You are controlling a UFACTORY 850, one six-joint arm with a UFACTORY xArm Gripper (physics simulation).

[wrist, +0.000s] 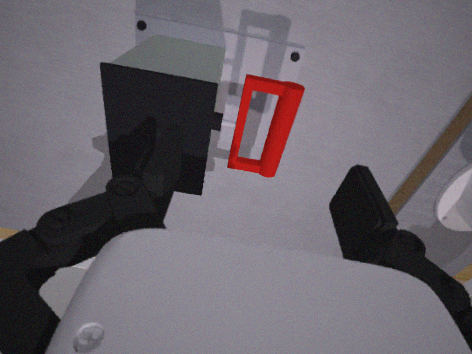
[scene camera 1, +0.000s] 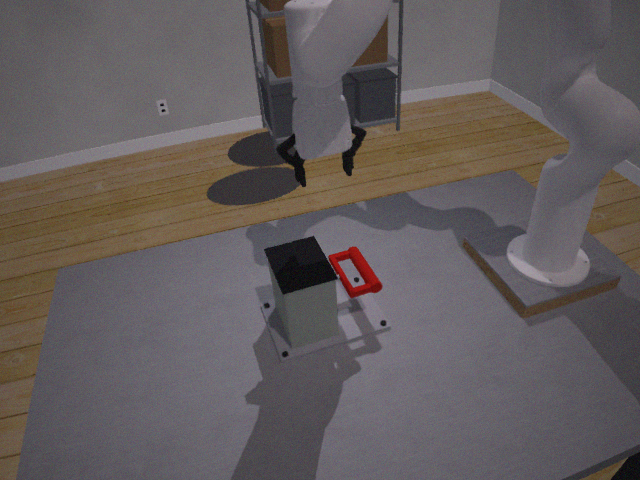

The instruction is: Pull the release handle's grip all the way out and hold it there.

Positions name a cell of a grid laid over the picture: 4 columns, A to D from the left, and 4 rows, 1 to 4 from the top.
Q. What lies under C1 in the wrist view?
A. A light base plate.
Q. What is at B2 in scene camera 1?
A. The gripper.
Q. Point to a light base plate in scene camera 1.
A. C3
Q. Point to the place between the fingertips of the gripper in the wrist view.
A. C2
